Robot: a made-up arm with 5 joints.
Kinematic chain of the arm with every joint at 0, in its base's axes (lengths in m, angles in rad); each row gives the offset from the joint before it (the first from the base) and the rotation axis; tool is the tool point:
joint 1: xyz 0 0 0.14 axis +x
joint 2: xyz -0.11 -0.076 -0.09 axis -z
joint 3: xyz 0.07 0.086 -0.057 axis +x
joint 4: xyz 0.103 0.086 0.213 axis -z
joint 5: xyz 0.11 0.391 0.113 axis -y
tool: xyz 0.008 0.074 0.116
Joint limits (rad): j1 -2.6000..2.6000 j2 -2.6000..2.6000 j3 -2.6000..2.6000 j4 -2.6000..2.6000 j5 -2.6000..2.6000
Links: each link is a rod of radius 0.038 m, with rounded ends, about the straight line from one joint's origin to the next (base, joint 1, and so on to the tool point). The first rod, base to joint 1, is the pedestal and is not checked.
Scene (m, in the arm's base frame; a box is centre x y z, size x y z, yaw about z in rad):
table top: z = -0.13
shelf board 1: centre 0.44 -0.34 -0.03 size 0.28 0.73 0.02 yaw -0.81
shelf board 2: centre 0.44 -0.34 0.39 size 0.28 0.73 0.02 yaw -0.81
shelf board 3: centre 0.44 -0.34 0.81 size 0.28 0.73 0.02 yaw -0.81
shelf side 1: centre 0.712 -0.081 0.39 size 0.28 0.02 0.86 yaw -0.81
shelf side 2: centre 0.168 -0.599 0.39 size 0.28 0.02 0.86 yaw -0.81
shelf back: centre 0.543 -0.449 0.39 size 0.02 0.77 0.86 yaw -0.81
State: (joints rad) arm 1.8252 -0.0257 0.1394 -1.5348 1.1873
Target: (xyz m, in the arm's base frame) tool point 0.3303 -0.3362 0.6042
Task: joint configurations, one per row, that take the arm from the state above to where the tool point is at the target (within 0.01 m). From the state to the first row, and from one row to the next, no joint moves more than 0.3 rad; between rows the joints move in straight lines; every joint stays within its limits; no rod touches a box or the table.
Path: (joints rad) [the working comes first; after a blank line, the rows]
Joints at the target: 2.2823 0.4574 -0.5186 -0.2492 0.5856
Straight joint move there: clear.

1: 1.9166 0.0709 0.0078 -1.2777 1.0670
2: 2.0080 0.1675 -0.1238 -1.0205 0.9466
3: 2.0995 0.2642 -0.2554 -0.7634 0.8263
4: 2.1909 0.3608 -0.3870 -0.5063 0.7060
5: 2.2823 0.4574 -0.5186 -0.2492 0.5856

